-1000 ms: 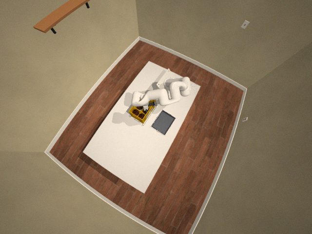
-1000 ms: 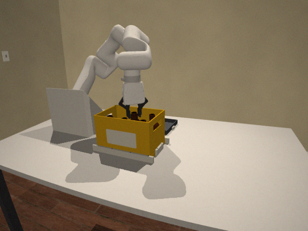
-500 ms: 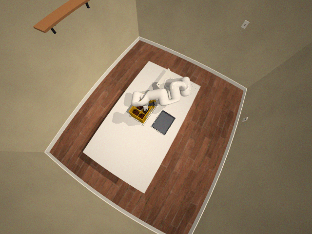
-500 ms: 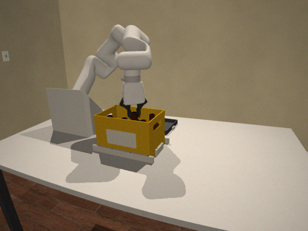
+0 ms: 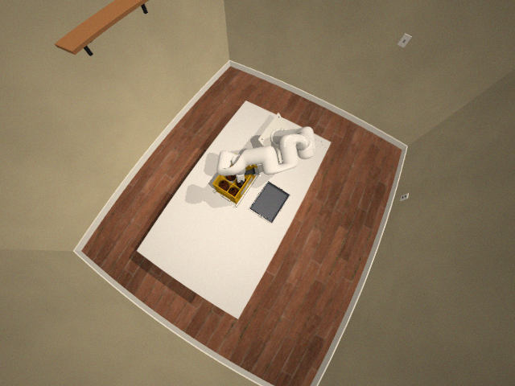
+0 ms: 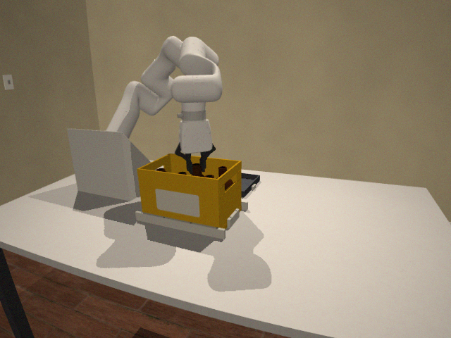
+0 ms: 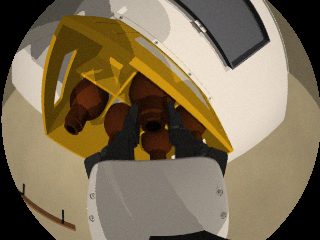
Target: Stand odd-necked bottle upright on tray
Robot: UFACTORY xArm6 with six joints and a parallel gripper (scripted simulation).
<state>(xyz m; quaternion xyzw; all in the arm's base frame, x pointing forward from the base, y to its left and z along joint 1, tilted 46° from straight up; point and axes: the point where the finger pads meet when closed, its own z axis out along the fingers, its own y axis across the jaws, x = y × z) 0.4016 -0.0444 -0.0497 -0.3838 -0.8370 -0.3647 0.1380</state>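
The yellow crate is 4 cm to the right of my hand and 7 cm below it. From my hand the other things lie so: dark grey tray (25 cm to the left, 15 cm below); then glass bottle (9 cm ahead, 9 cm to the right, 7 cm below).
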